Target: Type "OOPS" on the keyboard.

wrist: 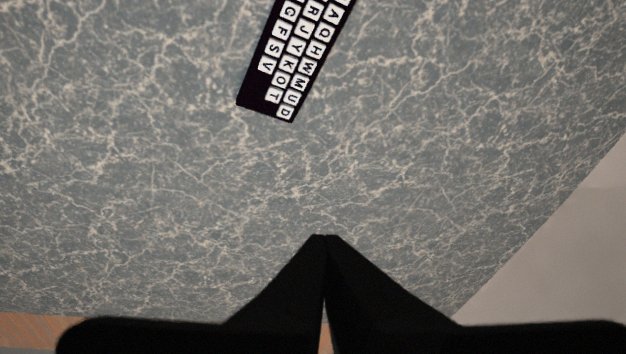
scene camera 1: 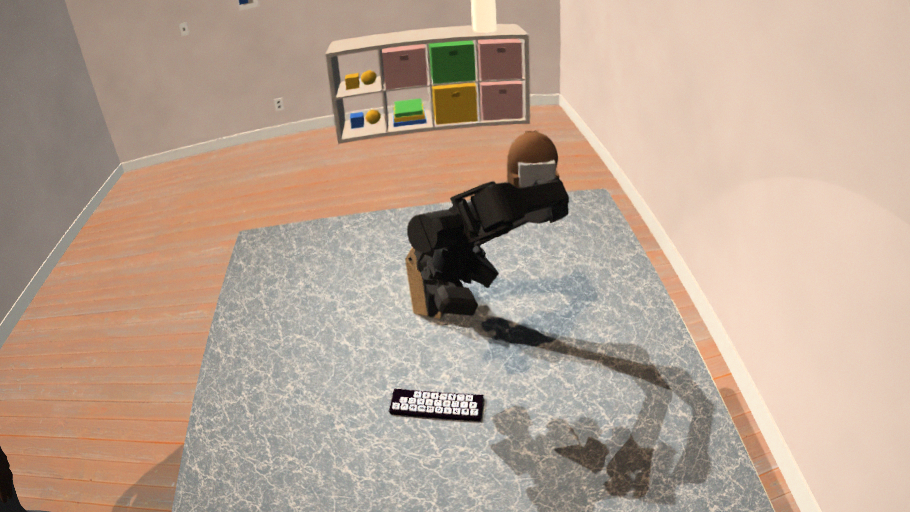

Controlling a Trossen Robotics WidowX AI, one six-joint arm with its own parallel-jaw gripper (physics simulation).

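Where they show: gripper, between the fingertips: (wrist: pixel 323 247) (scene camera 1: pixel 430 315); arm's base, origin of its link: (scene camera 1: pixel 426 261).
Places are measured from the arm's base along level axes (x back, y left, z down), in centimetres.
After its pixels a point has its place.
Observation:
The keyboard (scene camera 1: pixel 437 417) @(x -36.6, y 0.5, z 13.1 cm) (wrist: pixel 253 94) @(x -29.9, y -7.3, z 12.5 cm) is a flat black bar with white letter keys. It lies on the marbled grey-blue surface (scene camera 1: pixel 286 318) @(x -3.4, y -39.7, z 13.6 cm) (wrist: pixel 150 200) @(x -19.0, y -26.6, z 13.6 cm), in front of the arm's base in the scene view. In the wrist view it runs slantwise off the top edge. The O key (wrist: pixel 281 80) @(x -32.4, y -4.8, z 11.9 cm) shows near its lower end, and the S key (wrist: pixel 272 48) @(x -30.8, y -1.7, z 11.9 cm) is higher up. The P key does not show in the wrist view. My gripper (wrist: pixel 323 247) @(x -31.3, y 1.5, z -13.4 cm) is shut and empty, its tips apart from the keyboard. In the scene view the folded black arm makes the fingers hard to tell.
The arm's brown base plate (scene camera 1: pixel 416 284) @(x -4.2, y -2.7, z 3.2 cm) stands behind the keyboard. A brown rounded object (scene camera 1: pixel 532 149) shows behind the arm. A shelf unit (scene camera 1: pixel 420 37) with coloured boxes stands at the back wall. A pale wall (scene camera 1: pixel 763 159) runs along the right side.

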